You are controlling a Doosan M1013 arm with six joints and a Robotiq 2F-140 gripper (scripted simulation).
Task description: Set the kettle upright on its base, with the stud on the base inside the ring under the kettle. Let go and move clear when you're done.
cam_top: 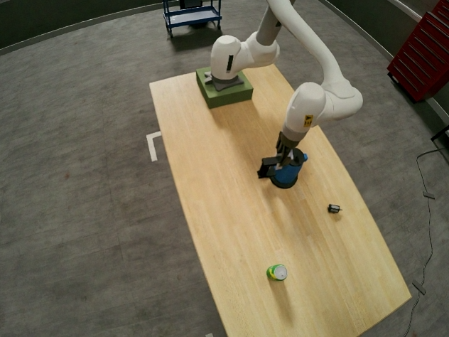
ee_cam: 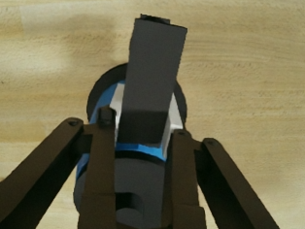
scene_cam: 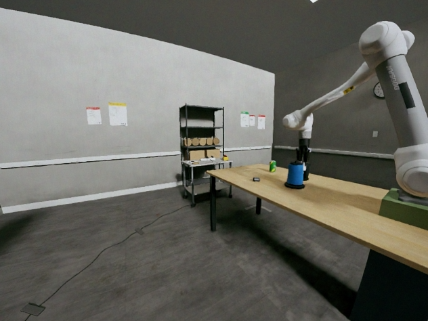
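Now: hand 10 mm short of the blue kettle, 30 mm to the right of it and 50 mm above it. From my hand the other things lie so: green can 400 mm ahead, 240 mm to the right, 100 mm below; then round black base 20 mm ahead, 60 mm to the left, 150 mm below.
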